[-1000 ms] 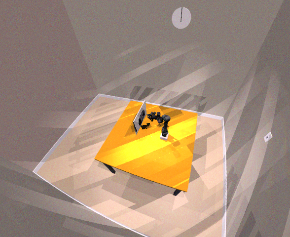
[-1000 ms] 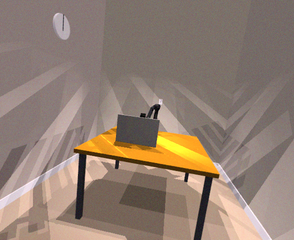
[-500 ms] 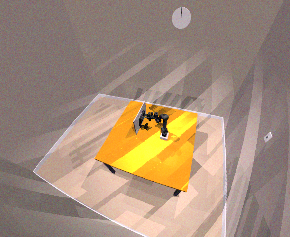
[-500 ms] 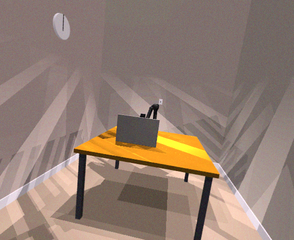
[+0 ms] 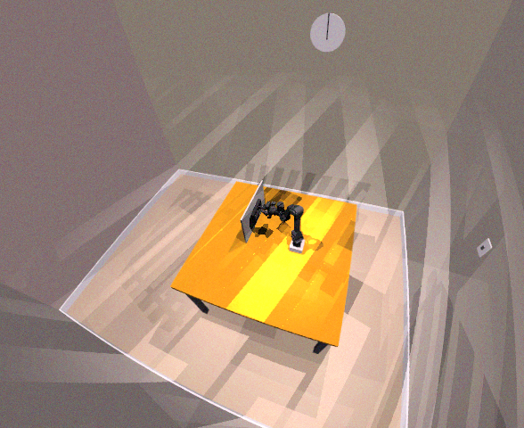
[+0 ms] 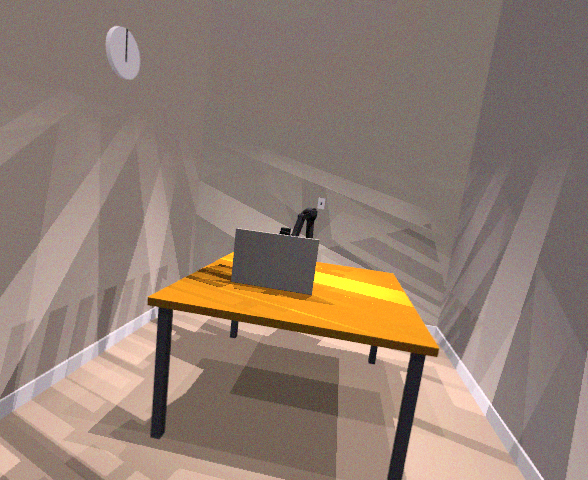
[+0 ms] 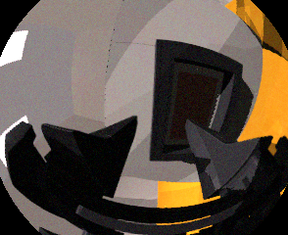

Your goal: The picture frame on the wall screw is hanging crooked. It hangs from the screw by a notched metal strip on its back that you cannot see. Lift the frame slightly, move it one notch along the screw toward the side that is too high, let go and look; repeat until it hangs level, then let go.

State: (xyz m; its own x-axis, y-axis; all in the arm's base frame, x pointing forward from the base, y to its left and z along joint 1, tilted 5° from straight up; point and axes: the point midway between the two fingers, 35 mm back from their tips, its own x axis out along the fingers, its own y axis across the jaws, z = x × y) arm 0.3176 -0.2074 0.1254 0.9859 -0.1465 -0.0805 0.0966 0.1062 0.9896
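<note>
The dark picture frame is 4 cm ahead of my gripper tip, 1 cm to the right of it and 5 cm below it. Also, from my gripper tip: grey wall panel 5 cm ahead, 2 cm to the right, 6 cm below.
</note>
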